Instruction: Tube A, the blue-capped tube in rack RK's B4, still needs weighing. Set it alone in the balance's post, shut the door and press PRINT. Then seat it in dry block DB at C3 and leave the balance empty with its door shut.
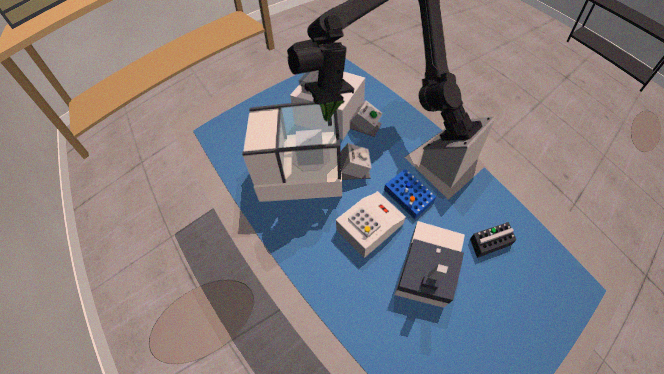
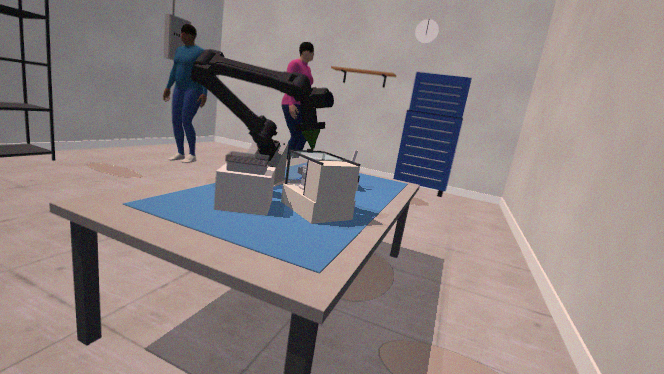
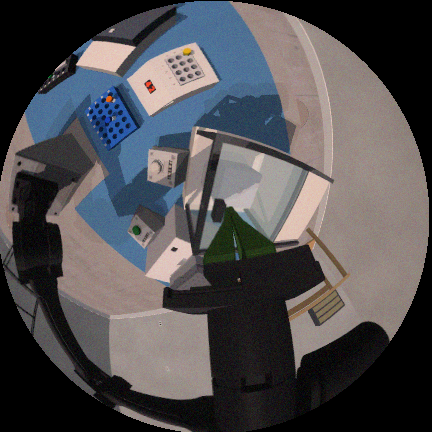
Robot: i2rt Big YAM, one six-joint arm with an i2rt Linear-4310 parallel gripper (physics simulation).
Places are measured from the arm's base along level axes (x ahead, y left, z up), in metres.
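Pixels of known places: gripper, fingertip midpoint: (image 1: 326, 120) (image 2: 312, 148) (image 3: 228, 210); arm's base at its link origin: (image 1: 462, 133) (image 2: 267, 150) (image 3: 33, 190).
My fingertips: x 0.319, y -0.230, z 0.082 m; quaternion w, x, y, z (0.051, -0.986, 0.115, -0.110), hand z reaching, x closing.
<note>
For each thing: its top centre in the pictures, then the offset to it from my fingertips. "pt": a spot on its surface instead.
- balance at its top centre: (image 3: 258, 215) (image 1: 307, 120) (image 2: 317, 151) dz -0.003, dx +0.032, dy -0.033 m
- black door handle at a spot on its surface: (image 3: 218, 210) pt dz -0.003, dx -0.010, dy +0.005 m
- blue rack at a spot on its surface: (image 3: 112, 118) (image 1: 405, 188) pt dz -0.187, dx -0.107, dy +0.203 m
- blue cap at its top centre: (image 3: 106, 119) dz -0.170, dx -0.112, dy +0.206 m
- orange cap at its top centre: (image 3: 108, 98) dz -0.171, dx -0.087, dy +0.244 m
- dry block at its top centre: (image 3: 169, 71) (image 1: 372, 214) dz -0.155, dx +0.035, dy +0.210 m
- yellow cap at its top centre: (image 3: 186, 50) (image 1: 367, 228) dz -0.138, dx +0.079, dy +0.235 m
- green-button box at its top centre: (image 3: 174, 283) (image 1: 340, 75) (image 2: 251, 152) dz -0.035, dx -0.182, dy -0.148 m
- knob box at a spot on its surface: (image 3: 167, 167) (image 1: 354, 154) pt dz -0.151, dx -0.060, dy +0.042 m
- dark-lidded device at a spot on its surface: (image 1: 425, 255) pt dz -0.145, dx +0.024, dy +0.385 m
- black rack at its top centre: (image 1: 497, 235) dz -0.177, dx -0.188, dy +0.498 m
My gripper (image 1: 328, 120) (image 2: 312, 149) (image 3: 228, 210) is shut and empty, its green fingertips low at the top of the balance. The balance (image 1: 261, 131) (image 2: 337, 192) (image 3: 306, 205) is a white case with glass panes and dark rails. The black door handle (image 3: 218, 210) is right beside the fingertips; I cannot tell how far the door is shut. No tube is discernible inside. The blue rack (image 1: 410, 193) (image 3: 112, 118) holds a blue cap (image 3: 107, 120) and an orange cap (image 3: 109, 99). The dry block (image 1: 395, 216) (image 3: 155, 70) has a well grid, a red display and a yellow cap (image 1: 367, 229) (image 3: 187, 51).
A green-button box (image 1: 369, 118) (image 3: 145, 227) and a knob box (image 1: 357, 161) (image 3: 167, 167) stand beside the balance. A white box (image 1: 352, 112) (image 2: 245, 192) is close to it. A dark-lidded device (image 1: 425, 255) and a black rack (image 1: 494, 245) with a green cap stand farther off.
</note>
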